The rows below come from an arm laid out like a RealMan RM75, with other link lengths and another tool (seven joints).
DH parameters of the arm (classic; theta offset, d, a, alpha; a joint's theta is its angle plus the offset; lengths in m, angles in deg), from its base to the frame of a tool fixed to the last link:
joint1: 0 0.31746 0 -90
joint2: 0 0 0 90
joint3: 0 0.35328 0 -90
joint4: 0 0 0 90
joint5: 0 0.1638 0 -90
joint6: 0 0 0 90
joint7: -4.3 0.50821 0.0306 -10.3
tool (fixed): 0 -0.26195 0 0
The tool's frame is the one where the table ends.
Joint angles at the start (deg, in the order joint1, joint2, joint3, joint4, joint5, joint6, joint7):
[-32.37 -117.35 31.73 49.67 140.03 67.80 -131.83]
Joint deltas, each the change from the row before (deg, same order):
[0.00 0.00 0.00 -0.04 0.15 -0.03 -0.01]
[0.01 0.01 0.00 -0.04 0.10 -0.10 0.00]
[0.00 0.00 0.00 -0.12 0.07 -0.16 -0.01]
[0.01 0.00 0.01 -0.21 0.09 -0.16 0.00]
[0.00 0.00 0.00 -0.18 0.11 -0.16 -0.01]
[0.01 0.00 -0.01 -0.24 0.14 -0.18 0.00]
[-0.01 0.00 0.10 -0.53 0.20 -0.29 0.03]
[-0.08 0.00 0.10 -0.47 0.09 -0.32 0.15]
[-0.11 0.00 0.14 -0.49 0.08 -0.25 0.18]
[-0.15 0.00 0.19 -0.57 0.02 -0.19 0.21]
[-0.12 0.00 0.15 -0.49 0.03 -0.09 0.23]
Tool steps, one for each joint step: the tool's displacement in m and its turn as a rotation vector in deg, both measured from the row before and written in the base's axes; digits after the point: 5 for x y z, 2 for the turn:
[-0.00059 -0.00033 -0.00018 -0.08 0.11 0.07]
[-0.00069 -0.00013 0.00019 0.01 0.11 0.07]
[-0.00070 -0.00013 -0.00013 0.02 0.06 0.11]
[-0.00094 -0.00048 -0.00065 -0.06 0.03 0.16]
[-0.00090 -0.00037 -0.00047 -0.04 0.06 0.15]
[-0.00120 -0.00062 -0.00071 -0.07 0.06 0.20]
[-0.00163 -0.00117 -0.00219 -0.29 0.06 0.27]
[-0.00060 -0.00013 -0.00169 -0.19 0.10 0.06]
[-0.00012 -0.00009 -0.00212 -0.30 0.08 -0.02]
[0.00050 -0.00004 -0.00285 -0.41 0.00 -0.10]
[0.00048 -0.00028 -0.00265 -0.43 -0.01 -0.11]

